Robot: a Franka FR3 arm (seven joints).
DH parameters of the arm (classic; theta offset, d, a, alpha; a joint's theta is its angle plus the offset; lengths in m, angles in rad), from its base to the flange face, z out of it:
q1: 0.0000 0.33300 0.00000 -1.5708
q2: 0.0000 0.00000 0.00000 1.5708
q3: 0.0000 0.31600 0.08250 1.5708
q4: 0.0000 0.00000 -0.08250 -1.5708
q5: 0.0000 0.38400 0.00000 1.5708
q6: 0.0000 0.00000 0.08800 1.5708
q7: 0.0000 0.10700 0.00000 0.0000
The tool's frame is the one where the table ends.
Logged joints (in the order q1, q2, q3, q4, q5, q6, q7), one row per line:
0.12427 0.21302 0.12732 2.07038 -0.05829 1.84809 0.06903
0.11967 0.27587 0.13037 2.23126 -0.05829 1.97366 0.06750
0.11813 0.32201 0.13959 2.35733 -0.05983 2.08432 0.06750
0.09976 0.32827 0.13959 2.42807 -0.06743 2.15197 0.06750
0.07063 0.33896 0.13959 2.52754 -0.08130 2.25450 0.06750
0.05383 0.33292 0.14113 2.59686 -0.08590 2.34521 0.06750
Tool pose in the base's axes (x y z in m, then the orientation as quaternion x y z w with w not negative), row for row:
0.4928 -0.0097 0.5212 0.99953 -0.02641 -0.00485 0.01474
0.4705 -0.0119 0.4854 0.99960 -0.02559 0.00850 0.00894
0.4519 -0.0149 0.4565 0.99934 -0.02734 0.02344 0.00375
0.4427 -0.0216 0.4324 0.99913 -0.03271 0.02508 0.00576
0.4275 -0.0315 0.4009 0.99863 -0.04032 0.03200 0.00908
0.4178 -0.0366 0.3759 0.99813 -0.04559 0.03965 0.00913
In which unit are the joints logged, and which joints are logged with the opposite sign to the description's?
The joints are logged in radians. Opposite sign: q2, q3, q4.
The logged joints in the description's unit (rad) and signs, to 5 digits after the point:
0.12427 -0.21302 -0.12732 -2.07038 -0.05829 1.84809 0.06903
0.11967 -0.27587 -0.13037 -2.23126 -0.05829 1.97366 0.06750
0.11813 -0.32201 -0.13959 -2.35733 -0.05983 2.08432 0.06750
0.09976 -0.32827 -0.13959 -2.42807 -0.06743 2.15197 0.06750
0.07063 -0.33896 -0.13959 -2.52754 -0.08130 2.25450 0.06750
0.05383 -0.33292 -0.14113 -2.59686 -0.08590 2.34521 0.06750

